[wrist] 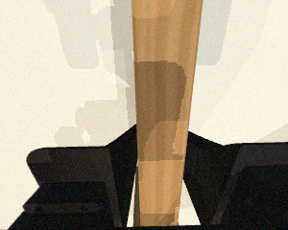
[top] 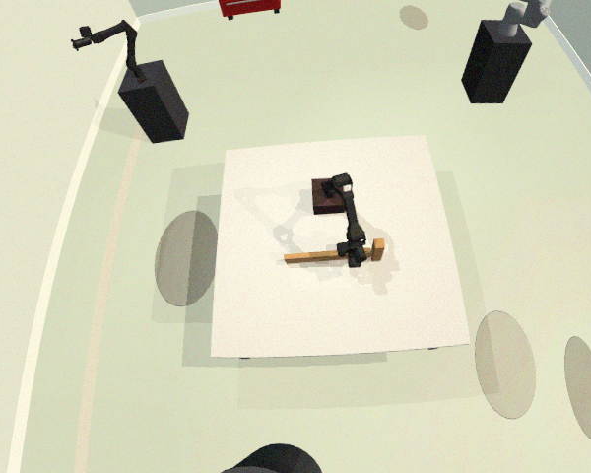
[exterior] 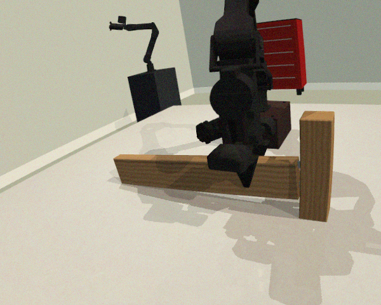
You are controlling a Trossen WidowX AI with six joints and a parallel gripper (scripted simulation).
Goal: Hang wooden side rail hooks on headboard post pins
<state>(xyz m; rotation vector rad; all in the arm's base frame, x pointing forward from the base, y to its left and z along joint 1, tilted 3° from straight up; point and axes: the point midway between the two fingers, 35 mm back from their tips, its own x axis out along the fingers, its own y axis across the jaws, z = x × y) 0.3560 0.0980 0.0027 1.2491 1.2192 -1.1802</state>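
The headboard post is 12 cm to the left of my gripper tip and 4 cm above it.
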